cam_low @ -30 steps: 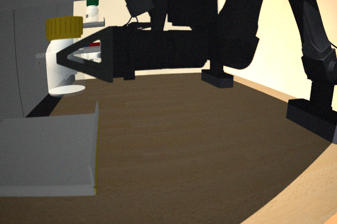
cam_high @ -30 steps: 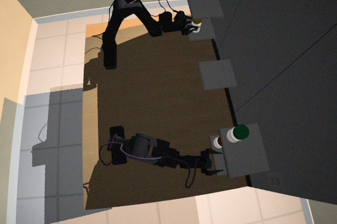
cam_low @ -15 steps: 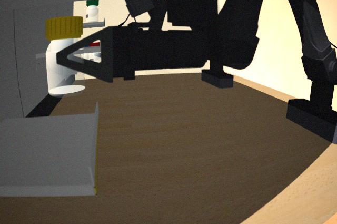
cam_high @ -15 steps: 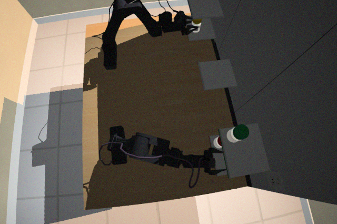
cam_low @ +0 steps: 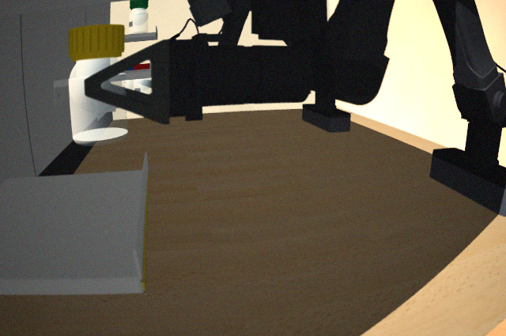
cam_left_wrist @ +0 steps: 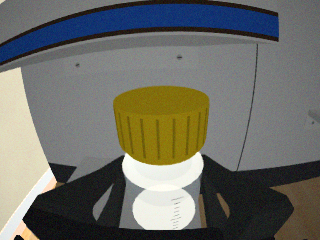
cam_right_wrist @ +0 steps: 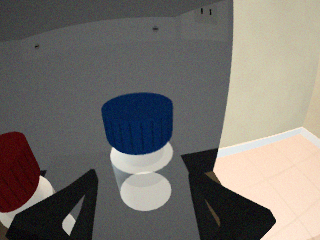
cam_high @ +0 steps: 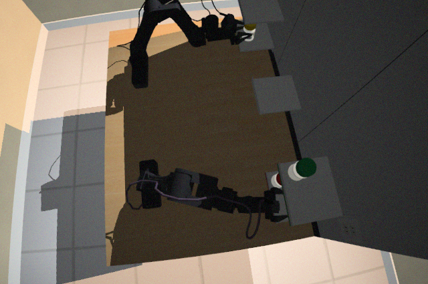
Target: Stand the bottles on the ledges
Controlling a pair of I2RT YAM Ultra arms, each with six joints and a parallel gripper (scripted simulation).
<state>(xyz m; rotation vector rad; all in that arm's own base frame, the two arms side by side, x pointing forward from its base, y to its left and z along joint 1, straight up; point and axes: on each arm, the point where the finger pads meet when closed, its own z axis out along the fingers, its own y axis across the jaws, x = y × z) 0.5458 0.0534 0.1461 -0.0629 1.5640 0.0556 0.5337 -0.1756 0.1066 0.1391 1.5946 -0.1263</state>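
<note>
Right now my left hand is 100 mm above the yellow strip, 60 mm to the right of it and 40 mm past it. Also, from my left hand: red-capped bottle (680 mm to the right, 50 mm below, 30 mm behind); blue strip (90 mm above, 60 mm to the left, 40 mm behind); yellow-capped bottle (right at my left hand).
Now: the blue-capped bottle 30 mm ahead of my right hand, 10 mm to the right of it and 10 mm below it. Round my right hand: red-capped bottle: 10 mm behind, 100 mm to the left, 10 mm below; then green strip: 50 mm behind, 40 mm to the left, 130 mm above; then green-capped bottle: 100 mm to the left, 180 mm above.
</note>
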